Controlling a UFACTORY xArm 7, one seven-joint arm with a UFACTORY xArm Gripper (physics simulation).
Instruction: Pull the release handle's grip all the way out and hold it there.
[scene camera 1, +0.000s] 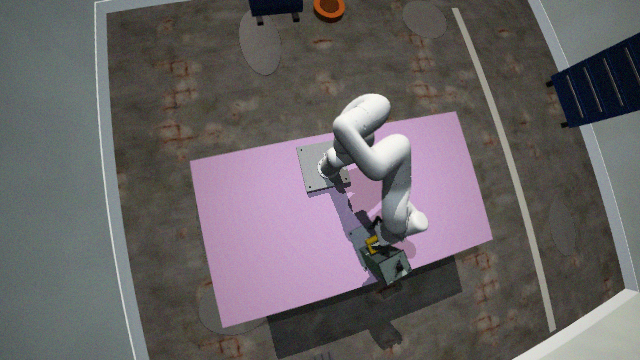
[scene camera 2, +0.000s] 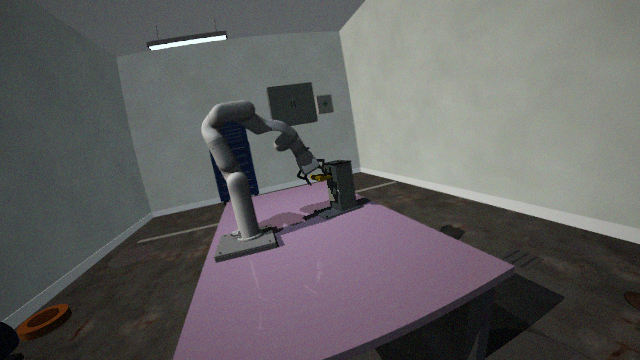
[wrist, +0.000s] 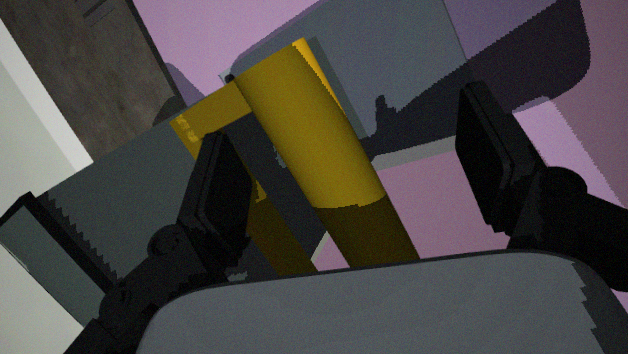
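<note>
The release handle's yellow grip (scene camera 1: 371, 244) (scene camera 2: 320, 177) (wrist: 320, 130) is a thick round bar on a flat yellow frame. It stands out from the upper part of a grey-green box (scene camera 1: 378, 267) (scene camera 2: 344, 185) (wrist: 125, 175). My gripper (scene camera 1: 376, 234) (scene camera 2: 318, 173) (wrist: 343, 136) is open and empty, at the grip. In the wrist view the bar runs between the spread fingers, nearer the left finger, with a wide gap to the right one. The left finger hides part of the yellow frame. The bar's near end is shaded and hidden behind the gripper body.
The box stands on a grey base plate (scene camera 1: 358, 235) (scene camera 2: 330, 214) (wrist: 400, 50) near the edge of the pink table (scene camera 1: 265, 240) (scene camera 2: 350, 270). The arm's mounting plate (scene camera 1: 312, 170) (scene camera 2: 240, 248) is at the opposite long side. An orange ring (scene camera 1: 320, 14) (scene camera 2: 59, 320) lies on the floor.
</note>
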